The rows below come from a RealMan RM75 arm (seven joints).
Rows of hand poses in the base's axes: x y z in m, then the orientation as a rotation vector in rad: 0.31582, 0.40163, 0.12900, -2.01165, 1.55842, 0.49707; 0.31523, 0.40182, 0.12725, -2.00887, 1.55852, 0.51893; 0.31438, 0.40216, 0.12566, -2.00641, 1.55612, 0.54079; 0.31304, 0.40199, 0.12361, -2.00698, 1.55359, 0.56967; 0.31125, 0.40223, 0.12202, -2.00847, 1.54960, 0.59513; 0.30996, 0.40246, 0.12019, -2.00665, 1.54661, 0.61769; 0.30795, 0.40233, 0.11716, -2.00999, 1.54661, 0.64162; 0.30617, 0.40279, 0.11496, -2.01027, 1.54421, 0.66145; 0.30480, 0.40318, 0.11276, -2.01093, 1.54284, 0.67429; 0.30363, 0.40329, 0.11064, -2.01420, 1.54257, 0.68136; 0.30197, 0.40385, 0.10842, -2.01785, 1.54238, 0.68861; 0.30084, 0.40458, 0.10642, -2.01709, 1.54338, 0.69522; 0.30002, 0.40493, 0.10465, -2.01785, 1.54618, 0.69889; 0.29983, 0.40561, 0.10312, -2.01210, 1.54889, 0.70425; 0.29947, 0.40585, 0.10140, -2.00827, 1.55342, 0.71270; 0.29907, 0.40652, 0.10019, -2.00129, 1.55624, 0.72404; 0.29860, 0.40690, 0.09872, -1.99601, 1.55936, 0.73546; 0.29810, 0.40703, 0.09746, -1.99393, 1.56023, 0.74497; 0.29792, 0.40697, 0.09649, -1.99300, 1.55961, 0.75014; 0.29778, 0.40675, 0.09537, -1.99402, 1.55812, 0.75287; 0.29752, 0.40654, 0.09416, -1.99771, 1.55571, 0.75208; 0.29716, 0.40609, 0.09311, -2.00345, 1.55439, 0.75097; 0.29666, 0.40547, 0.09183, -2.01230, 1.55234, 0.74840; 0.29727, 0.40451, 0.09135, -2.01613, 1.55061, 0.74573
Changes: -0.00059, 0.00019, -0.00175, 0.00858, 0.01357, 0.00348; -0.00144, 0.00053, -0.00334, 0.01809, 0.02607, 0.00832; -0.00278, 0.00036, -0.00539, 0.02752, 0.04389, 0.01654; -0.00457, 0.00060, -0.00698, 0.03586, 0.05907, 0.02516; -0.00586, 0.00083, -0.00881, 0.04499, 0.07216, 0.03087; -0.00787, 0.00070, -0.01184, 0.04926, 0.08880, 0.03831; -0.00965, 0.00116, -0.01404, 0.05563, 0.10095, 0.04426; -0.01102, 0.00155, -0.01624, 0.05926, 0.10904, 0.04830; -0.01219, 0.00166, -0.01836, 0.05899, 0.11435, 0.05185; -0.01385, 0.00222, -0.02058, 0.05843, 0.11991, 0.05561; -0.01498, 0.00295, -0.02258, 0.06014, 0.12465, 0.05631; -0.01580, 0.00330, -0.02435, 0.05912, 0.12858, 0.05628; -0.01599, 0.00398, -0.02588, 0.06307, 0.13222, 0.05322; -0.01635, 0.00422, -0.02760, 0.06551, 0.13921, 0.05108; -0.01675, 0.00489, -0.02881, 0.07171, 0.14672, 0.04875; -0.01722, 0.00527, -0.03028, 0.07656, 0.15480, 0.04721; -0.01772, 0.00540, -0.03154, 0.07986, 0.16121, 0.04798; -0.01790, 0.00534, -0.03251, 0.08208, 0.16424, 0.04901; -0.01804, 0.00512, -0.03363, 0.08281, 0.16561, 0.05091; -0.01830, 0.00491, -0.03484, 0.08132, 0.16471, 0.05380; -0.01866, 0.00446, -0.03589, 0.07776, 0.16451, 0.05721; -0.01916, 0.00384, -0.03717, 0.07207, 0.16364, 0.06225; -0.01855, 0.00288, -0.03765, 0.06966, 0.16183, 0.06445
